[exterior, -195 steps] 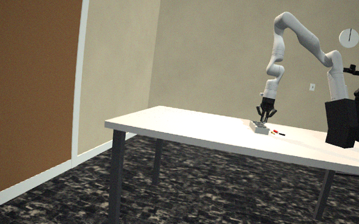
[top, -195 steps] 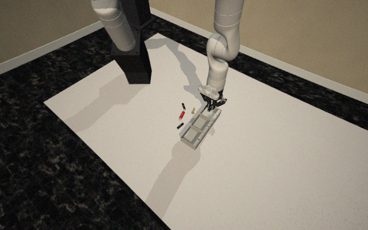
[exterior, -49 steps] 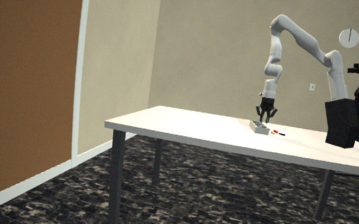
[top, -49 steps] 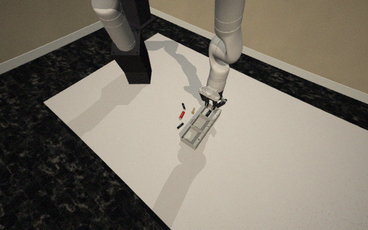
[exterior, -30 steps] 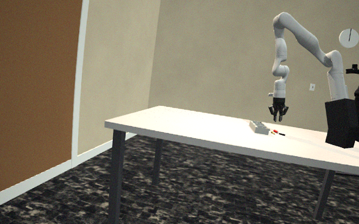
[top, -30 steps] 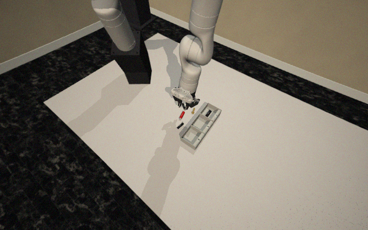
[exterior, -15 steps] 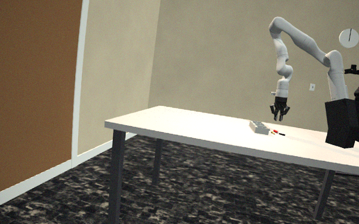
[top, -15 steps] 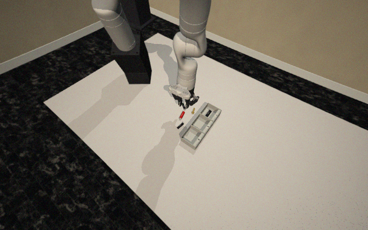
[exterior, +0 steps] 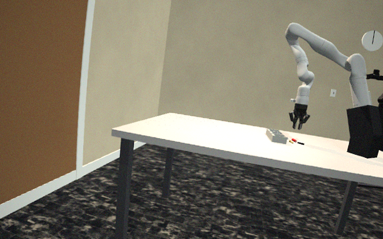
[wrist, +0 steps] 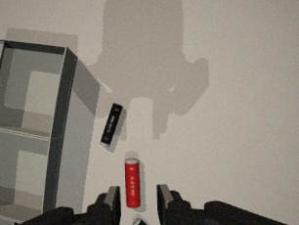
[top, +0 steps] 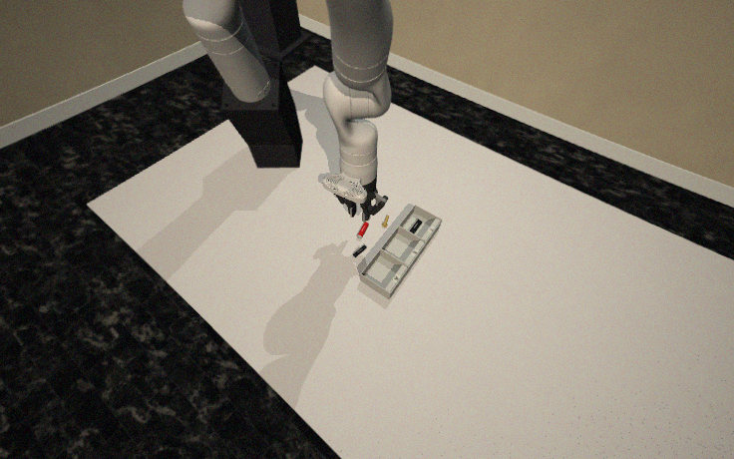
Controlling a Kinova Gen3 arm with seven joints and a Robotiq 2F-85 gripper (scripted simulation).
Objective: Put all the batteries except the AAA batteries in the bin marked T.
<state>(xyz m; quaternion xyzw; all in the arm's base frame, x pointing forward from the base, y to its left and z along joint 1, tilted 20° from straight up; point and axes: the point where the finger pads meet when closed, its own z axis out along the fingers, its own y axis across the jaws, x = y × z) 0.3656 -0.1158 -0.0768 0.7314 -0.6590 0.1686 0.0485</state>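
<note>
My gripper is now 1 cm short of the red battery, 1 cm to the right of it and 9 cm above it. From my hand the other things lie so: yellow piece 5 cm ahead, 6 cm to the left, 9 cm below; black battery 3 cm ahead, 5 cm to the right, 9 cm below; tray 13 cm ahead, 8 cm below.
</note>
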